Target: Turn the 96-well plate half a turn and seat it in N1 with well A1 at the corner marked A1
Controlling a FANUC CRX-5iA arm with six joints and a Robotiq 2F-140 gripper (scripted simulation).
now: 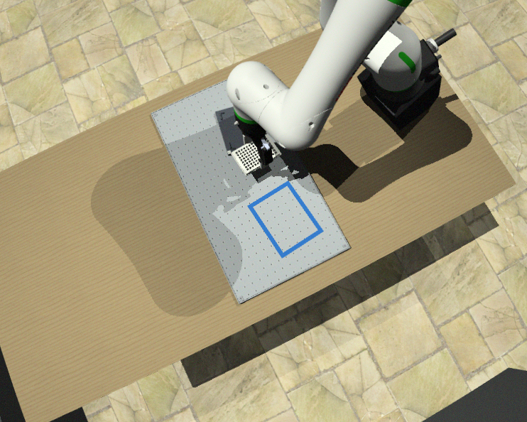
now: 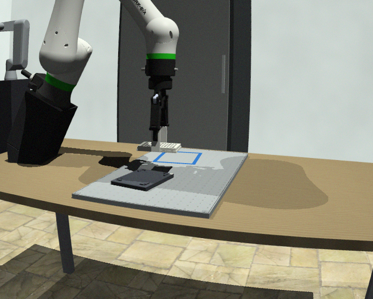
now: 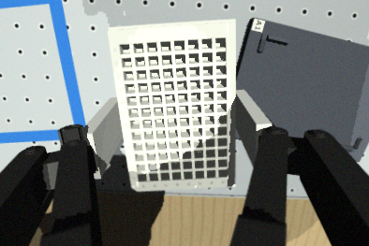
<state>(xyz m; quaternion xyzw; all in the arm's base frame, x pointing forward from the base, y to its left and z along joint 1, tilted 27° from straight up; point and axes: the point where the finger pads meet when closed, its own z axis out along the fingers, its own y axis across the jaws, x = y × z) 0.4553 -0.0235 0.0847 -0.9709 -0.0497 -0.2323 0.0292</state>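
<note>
The dark plate nest N1 lies 13 cm to the right of my hand and 9 cm below it. Also, from my hand: white 96-well plate: 2 cm below; then A1 label: 7 cm ahead, 7 cm to the right, 9 cm below.
</note>
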